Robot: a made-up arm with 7 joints. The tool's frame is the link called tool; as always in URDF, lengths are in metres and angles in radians.
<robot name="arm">
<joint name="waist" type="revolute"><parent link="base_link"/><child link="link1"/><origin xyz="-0.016 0.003 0.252" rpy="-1.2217 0 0"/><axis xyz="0 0 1"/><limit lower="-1.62" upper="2.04"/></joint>
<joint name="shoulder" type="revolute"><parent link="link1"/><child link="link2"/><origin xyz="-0.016 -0.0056 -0.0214" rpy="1.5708 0 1.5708"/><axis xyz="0 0 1"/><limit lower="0.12" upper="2.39"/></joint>
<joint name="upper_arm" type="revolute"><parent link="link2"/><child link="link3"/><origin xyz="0.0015 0.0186 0.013" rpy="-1.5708 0 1.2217"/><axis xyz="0 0 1"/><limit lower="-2.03" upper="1.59"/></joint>
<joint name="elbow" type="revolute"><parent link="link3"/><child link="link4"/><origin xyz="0.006 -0.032 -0.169" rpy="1.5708 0 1.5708"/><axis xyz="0 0 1"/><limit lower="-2.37" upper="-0.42"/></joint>
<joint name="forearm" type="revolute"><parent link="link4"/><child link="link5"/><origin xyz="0.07 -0.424 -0.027" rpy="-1.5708 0 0"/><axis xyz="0 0 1"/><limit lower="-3.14" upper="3.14"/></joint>
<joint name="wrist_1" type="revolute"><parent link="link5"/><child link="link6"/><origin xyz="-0.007 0.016 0.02" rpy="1.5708 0 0"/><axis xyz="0 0 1"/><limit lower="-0.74" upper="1.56"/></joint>
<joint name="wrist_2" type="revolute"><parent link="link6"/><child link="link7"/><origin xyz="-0.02 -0.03 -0.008" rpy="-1.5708 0 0"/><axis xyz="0 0 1"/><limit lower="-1.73" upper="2.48"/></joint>
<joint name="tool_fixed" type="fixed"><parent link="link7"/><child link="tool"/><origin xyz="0 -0.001 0.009" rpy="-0.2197 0.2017 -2.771"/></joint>
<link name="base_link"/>
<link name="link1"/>
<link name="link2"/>
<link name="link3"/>
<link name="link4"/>
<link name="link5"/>
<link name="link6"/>
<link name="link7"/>
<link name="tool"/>
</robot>
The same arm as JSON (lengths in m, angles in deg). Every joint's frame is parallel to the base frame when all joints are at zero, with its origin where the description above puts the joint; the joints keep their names.
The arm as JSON. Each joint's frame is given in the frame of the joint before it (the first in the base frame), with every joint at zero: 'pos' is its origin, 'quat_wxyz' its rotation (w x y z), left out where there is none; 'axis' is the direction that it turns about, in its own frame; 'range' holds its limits. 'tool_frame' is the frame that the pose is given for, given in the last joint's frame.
{"length_unit": "m", "angle_unit": "deg", "joints": [{"joint": "waist", "pos": [-0.016, 0.003, 0.252], "axis": [0.0, 0.9397, 0.342], "range": [-92.82, 116.88]}, {"joint": "shoulder", "pos": [-0.016, -0.022, -0.0021], "axis": [1.0, 0.0, 0.0], "range": [6.88, 136.94]}, {"joint": "upper_arm", "pos": [0.013, 0.018, 0.005], "axis": [0.0, 0.0, 1.0], "range": [-116.31, 91.1]}, {"joint": "elbow", "pos": [0.032, 0.006, -0.169], "axis": [0.0, 1.0, 0.0], "range": [-135.79, -24.06]}, {"joint": "forearm", "pos": [-0.07, -0.027, -0.424], "axis": [0.0, 0.0, 1.0], "range": [-179.91, 179.91]}, {"joint": "wrist_1", "pos": [0.007, -0.016, 0.02], "axis": [0.0, 1.0, 0.0], "range": [-42.4, 89.38]}, {"joint": "wrist_2", "pos": [0.02, -0.008, -0.03], "axis": [0.0, 0.0, 1.0], "range": [-99.12, 142.09]}], "tool_frame": {"pos": [0.0, 0.001, 0.009], "quat_wxyz": [0.96996, -0.125642, 0.078264, 0.193046]}}
